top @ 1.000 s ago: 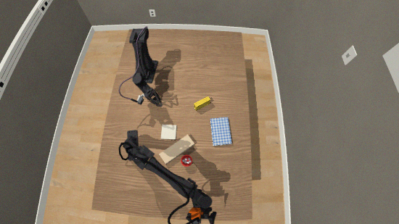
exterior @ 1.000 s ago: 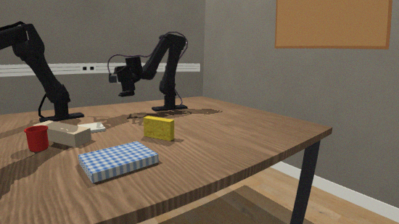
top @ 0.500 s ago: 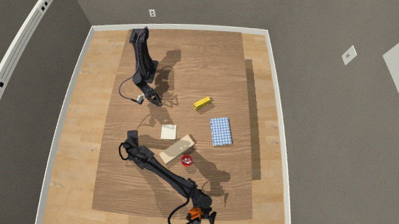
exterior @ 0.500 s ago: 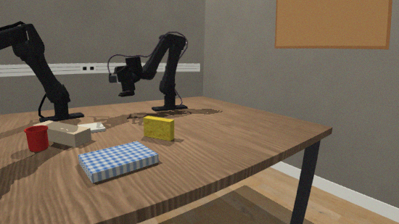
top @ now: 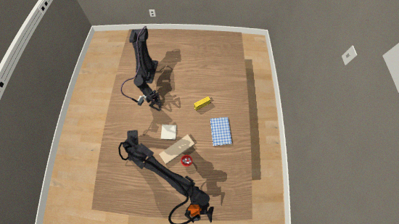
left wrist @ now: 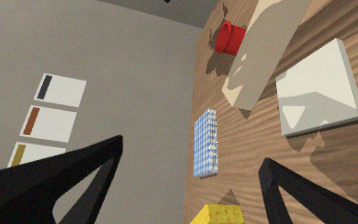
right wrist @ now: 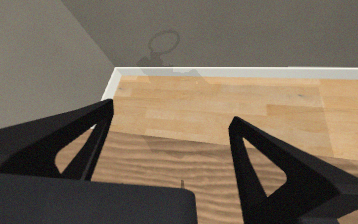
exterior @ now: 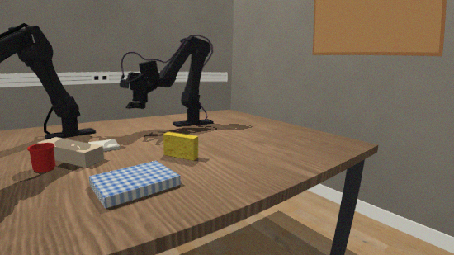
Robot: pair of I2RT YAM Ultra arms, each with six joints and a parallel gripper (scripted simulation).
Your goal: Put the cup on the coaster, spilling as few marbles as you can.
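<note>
The red cup lies 130 mm behind my right hand, 320 mm to the left of it and 140 mm below it. Round my right hand: beige block 200 mm behind, 390 mm to the left, 150 mm below; then square coaster 270 mm behind, 500 mm to the left, 160 mm below.
</note>
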